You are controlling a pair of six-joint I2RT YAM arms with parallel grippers.
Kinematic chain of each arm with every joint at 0, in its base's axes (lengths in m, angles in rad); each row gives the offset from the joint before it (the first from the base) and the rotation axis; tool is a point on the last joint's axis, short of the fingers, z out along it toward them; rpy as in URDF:
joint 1: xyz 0 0 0.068 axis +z
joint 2: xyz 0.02 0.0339 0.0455 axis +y
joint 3: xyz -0.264 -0.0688 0 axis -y
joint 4: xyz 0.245 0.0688 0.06 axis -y
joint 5: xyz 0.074 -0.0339 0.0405 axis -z
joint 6: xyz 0.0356 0 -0.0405 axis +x
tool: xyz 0 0 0 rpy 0 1.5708 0
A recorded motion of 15 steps. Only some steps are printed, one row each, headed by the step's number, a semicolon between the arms.
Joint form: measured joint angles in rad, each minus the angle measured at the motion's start. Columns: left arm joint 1, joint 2, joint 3, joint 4, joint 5, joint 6; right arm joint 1, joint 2, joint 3, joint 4, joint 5, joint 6.
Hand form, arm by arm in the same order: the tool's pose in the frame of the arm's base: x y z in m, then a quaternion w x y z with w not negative. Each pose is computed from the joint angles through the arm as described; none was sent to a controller.
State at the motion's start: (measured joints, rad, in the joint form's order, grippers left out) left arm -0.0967 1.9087 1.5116 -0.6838 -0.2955 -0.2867; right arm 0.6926 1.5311 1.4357 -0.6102 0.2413 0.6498
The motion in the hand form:
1: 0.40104 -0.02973 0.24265 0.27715 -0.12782 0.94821 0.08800; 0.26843 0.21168 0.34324 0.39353 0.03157 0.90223 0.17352
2: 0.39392 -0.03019 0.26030 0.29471 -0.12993 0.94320 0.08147; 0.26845 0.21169 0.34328 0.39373 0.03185 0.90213 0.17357
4: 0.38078 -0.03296 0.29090 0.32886 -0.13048 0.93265 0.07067; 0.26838 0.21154 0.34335 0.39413 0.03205 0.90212 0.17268
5: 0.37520 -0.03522 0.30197 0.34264 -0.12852 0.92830 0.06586; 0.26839 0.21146 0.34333 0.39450 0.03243 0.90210 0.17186
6: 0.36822 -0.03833 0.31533 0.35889 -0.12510 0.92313 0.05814; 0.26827 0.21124 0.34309 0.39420 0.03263 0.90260 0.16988
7: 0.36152 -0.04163 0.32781 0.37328 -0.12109 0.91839 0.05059; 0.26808 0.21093 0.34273 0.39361 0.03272 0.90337 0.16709
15: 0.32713 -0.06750 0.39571 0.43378 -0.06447 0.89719 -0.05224; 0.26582 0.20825 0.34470 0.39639 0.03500 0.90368 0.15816
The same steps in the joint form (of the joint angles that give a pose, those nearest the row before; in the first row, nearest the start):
1: -0.0027 -0.0393 0.0008 -0.0088 0.0050 -0.0027; 0.0000 0.0000 0.0000 -0.0004 -0.0004 0.0011
2: -0.0053 -0.0854 0.0034 -0.0198 0.0080 -0.0061; 0.0000 0.0000 0.0000 0.0000 0.0000 0.0015
4: -0.0160 -0.1629 0.0126 -0.0332 0.0084 -0.0095; 0.0000 -0.0004 0.0000 -0.0008 0.0019 0.0011
5: -0.0236 -0.1922 0.0145 -0.0347 0.0084 -0.0095; 0.0000 -0.0004 0.0000 -0.0012 0.0038 0.0011
6: -0.0339 -0.2266 0.0191 -0.0378 0.0118 -0.0095; 0.0000 -0.0004 0.0000 -0.0042 0.0065 0.0008
7: -0.0450 -0.2567 0.0267 -0.0435 0.0153 -0.0095; 0.0000 -0.0004 0.0000 -0.0088 0.0099 0.0000
15: -0.1209 -0.3696 0.1373 -0.0996 0.1625 -0.0103; 0.0000 -0.0099 0.0004 -0.0248 0.0278 -0.0023

